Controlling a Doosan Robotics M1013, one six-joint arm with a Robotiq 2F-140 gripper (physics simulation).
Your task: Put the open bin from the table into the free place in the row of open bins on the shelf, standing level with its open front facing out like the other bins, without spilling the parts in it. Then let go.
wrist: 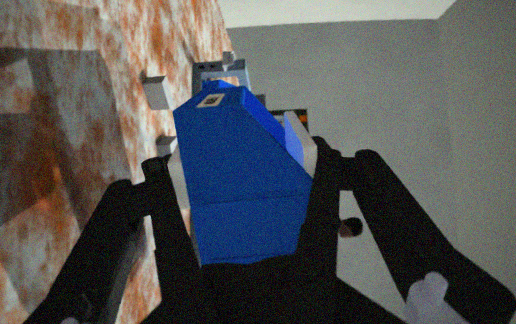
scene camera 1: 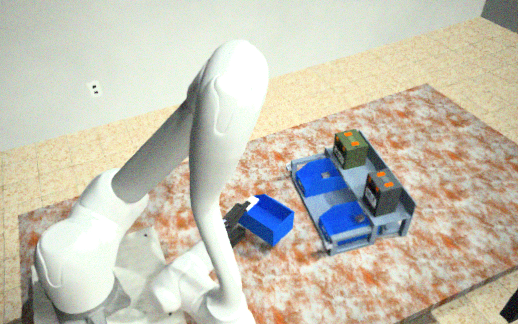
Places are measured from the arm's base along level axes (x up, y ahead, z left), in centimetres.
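Pixels of known places: gripper, fingertip midpoint: (scene camera 1: 255, 206); arm's base at its link origin: (scene camera 1: 89, 297).
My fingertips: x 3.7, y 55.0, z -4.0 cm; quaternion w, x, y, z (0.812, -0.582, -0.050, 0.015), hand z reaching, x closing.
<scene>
Ahead of a thing's pixels: the offset from my fingertips to its top centre. "*": to the spot under its first point. Level surfaces: height alone.
The blue open bin @(* dz -13.8, dx +2.0, dy +0.0 cm) (scene camera 1: 281, 229) (wrist: 235, 225) is held above the table, short of the shelf's front side. Its open top shows in the scene view; I cannot make out parts inside or judge its exact tilt. My gripper (scene camera 1: 250, 212) (wrist: 242, 135) is shut on the bin, with pale pads on its two sides. The grey-blue shelf (scene camera 1: 356, 176) (wrist: 242, 65) holds two blue bins, the far one @(* dz -2.4, dx -2.2, dy +25.2 cm) (scene camera 1: 317, 181) and the near one @(* dz -17.5, dx -8.9, dy +23.6 cm) (scene camera 1: 342, 222). The free place (scene camera 1: 334, 199) lies between them. In the wrist view the held bin hides most of the shelf.
A green box @(dz -2.4, dx +10.1, dy +39.9 cm) (scene camera 1: 352, 150) and a dark grey box @(dz -24.1, dx +12.6, dy +31.8 cm) (scene camera 1: 383, 195) stand on the shelf's raised rear level. Pale blocks @(dz +4.4, dx -7.8, dy +6.0 cm) (wrist: 157, 93) @(dz -1.3, dx -8.3, dy +8.3 cm) (wrist: 166, 144) show left of the held bin in the wrist view. The mottled table @(dx -9.8 cm) (scene camera 1: 310, 285) surrounds the shelf.
</scene>
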